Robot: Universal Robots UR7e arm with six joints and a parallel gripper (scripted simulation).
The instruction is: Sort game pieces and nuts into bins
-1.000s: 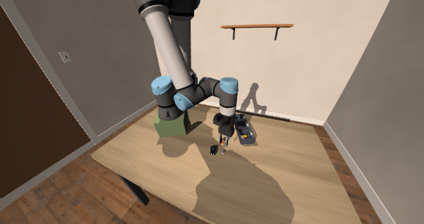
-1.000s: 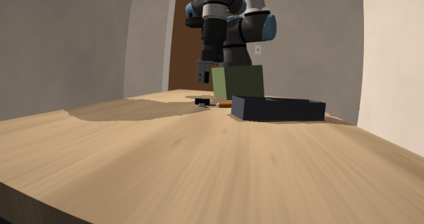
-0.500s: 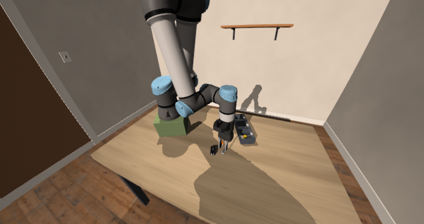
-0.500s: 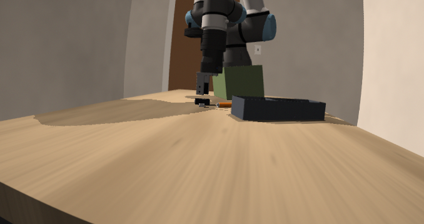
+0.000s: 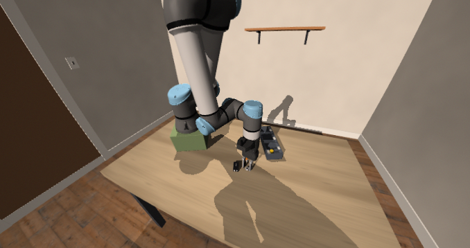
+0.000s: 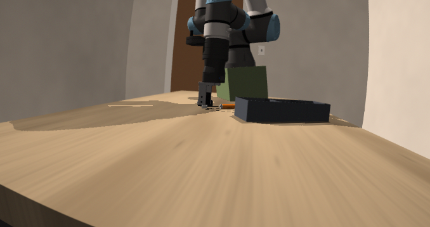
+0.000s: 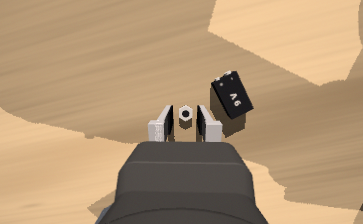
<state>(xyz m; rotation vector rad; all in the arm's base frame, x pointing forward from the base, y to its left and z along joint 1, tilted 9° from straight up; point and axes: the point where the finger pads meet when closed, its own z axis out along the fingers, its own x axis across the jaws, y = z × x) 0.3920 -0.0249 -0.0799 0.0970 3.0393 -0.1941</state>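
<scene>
My gripper is now 20 mm above the hex nut. Also, from my hand: orange battery: 40 mm behind, 60 mm to the left, 20 mm below; then black USB stick: 20 mm behind, 110 mm to the left, 20 mm below; then black 9V battery: 50 mm behind, 30 mm to the right, 20 mm below.
</scene>
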